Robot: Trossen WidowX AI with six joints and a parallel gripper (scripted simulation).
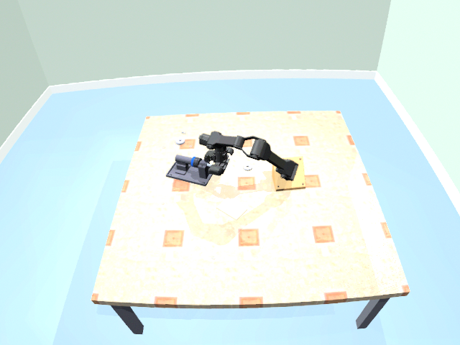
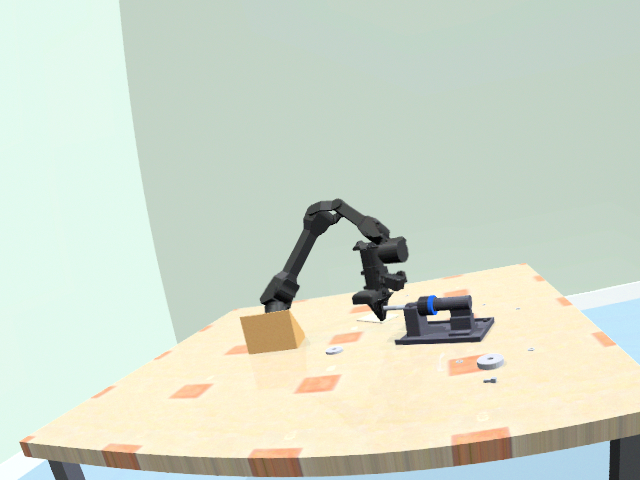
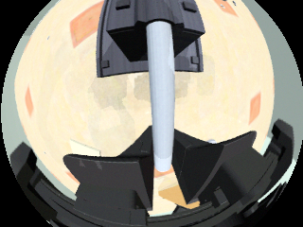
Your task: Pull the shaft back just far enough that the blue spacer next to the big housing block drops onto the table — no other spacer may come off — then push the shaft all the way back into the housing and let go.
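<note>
Right now the steel shaft is 70 mm ahead of my gripper tip, 20 mm to the right of it and 30 mm above it. Round my gripper tip: dark spacer (130 mm ahead, 40 mm to the right, 30 mm above); pale sheet (50 mm behind, 200 mm to the left, 40 mm below); blue spacer (150 mm ahead, 50 mm to the right, 30 mm above).
</note>
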